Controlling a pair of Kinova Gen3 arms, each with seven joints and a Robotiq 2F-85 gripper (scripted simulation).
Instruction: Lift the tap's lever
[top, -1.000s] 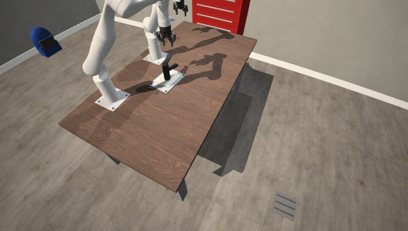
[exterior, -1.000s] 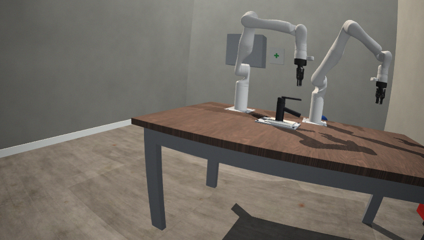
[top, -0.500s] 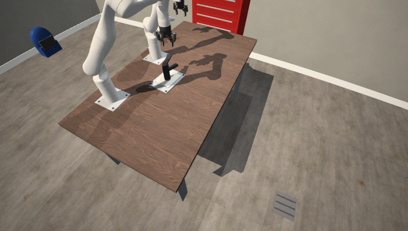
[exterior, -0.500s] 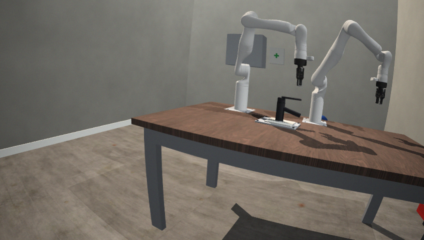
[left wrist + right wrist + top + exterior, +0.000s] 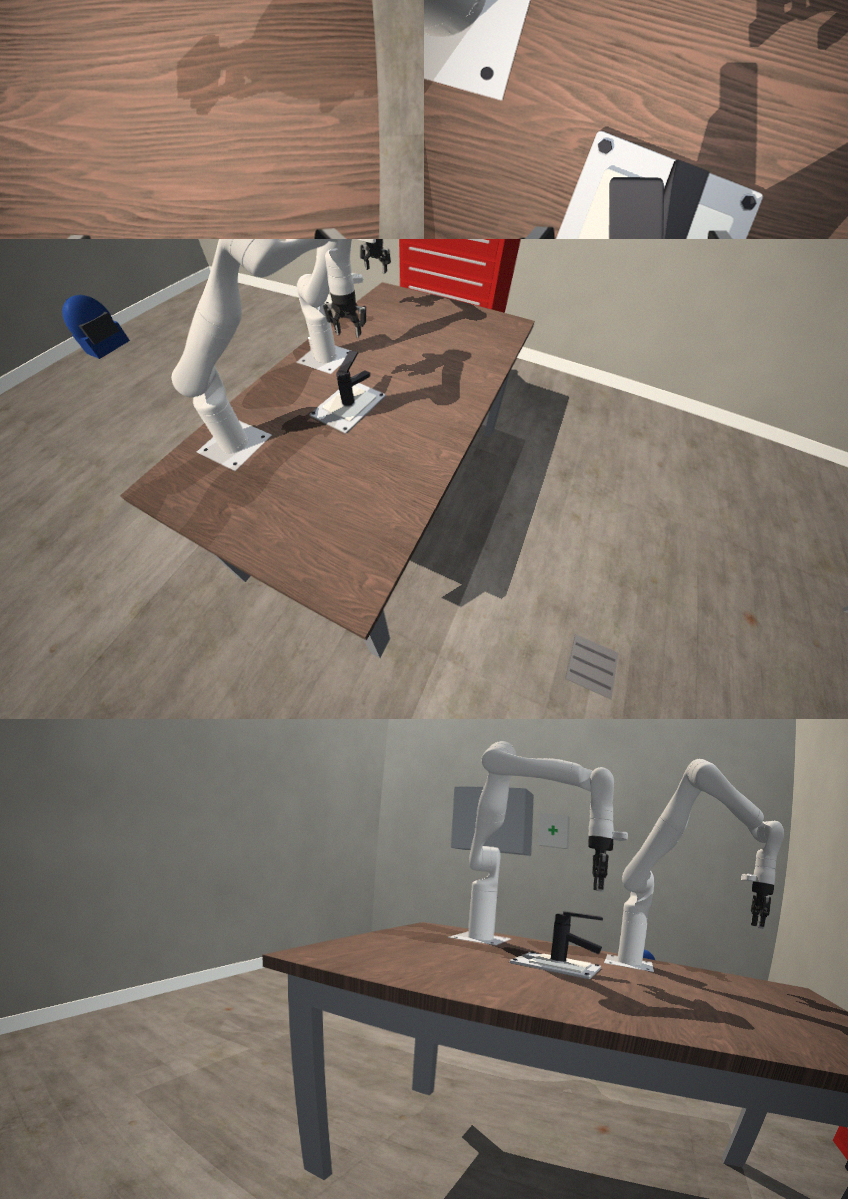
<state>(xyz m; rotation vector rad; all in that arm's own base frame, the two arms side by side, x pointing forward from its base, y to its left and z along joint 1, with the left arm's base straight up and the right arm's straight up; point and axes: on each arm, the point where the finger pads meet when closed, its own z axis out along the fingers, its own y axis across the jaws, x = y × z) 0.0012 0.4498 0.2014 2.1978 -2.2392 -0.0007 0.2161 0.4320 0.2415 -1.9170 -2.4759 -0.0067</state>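
Observation:
The flat lever is 10 mm ahead of my right hand, 40 mm to the right of it and 90 mm below it.

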